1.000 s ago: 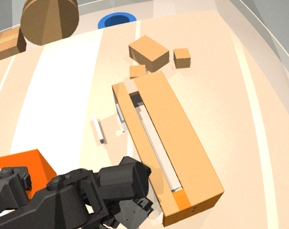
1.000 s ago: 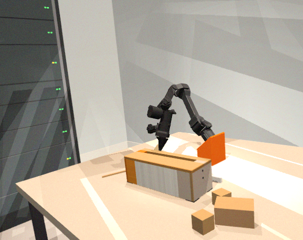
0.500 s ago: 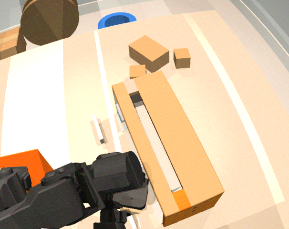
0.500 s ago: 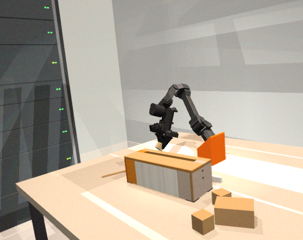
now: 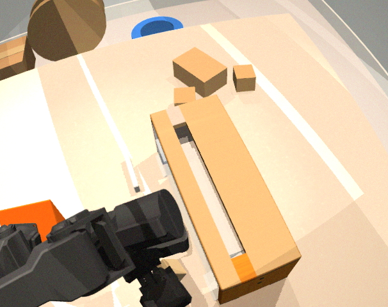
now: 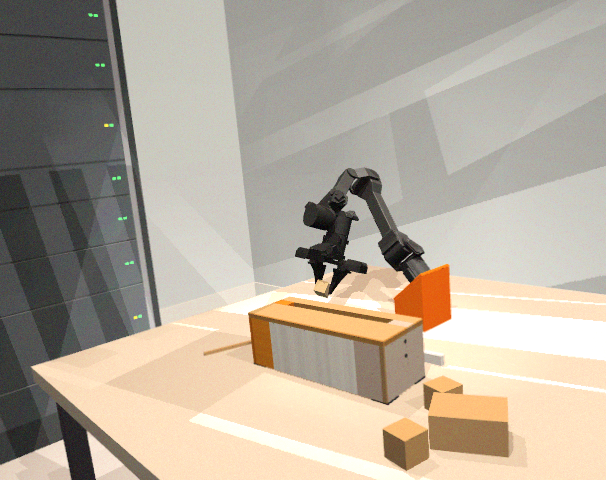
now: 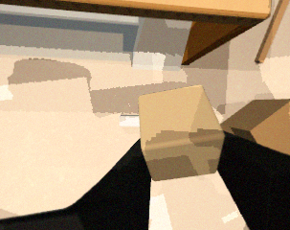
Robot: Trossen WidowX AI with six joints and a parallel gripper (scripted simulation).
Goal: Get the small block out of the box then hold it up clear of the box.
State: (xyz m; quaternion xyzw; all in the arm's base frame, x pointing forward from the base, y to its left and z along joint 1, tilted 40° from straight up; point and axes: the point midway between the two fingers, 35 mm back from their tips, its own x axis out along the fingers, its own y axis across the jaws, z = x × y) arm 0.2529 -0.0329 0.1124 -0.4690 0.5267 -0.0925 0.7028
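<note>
Right now my gripper tip is 1 cm below the tan block. Also, from my gripper tip: long wooden box: 7 cm ahead, 16 cm to the left, 6 cm below; then thin wooden stick: 19 cm ahead, 14 cm to the right, 12 cm below.
</note>
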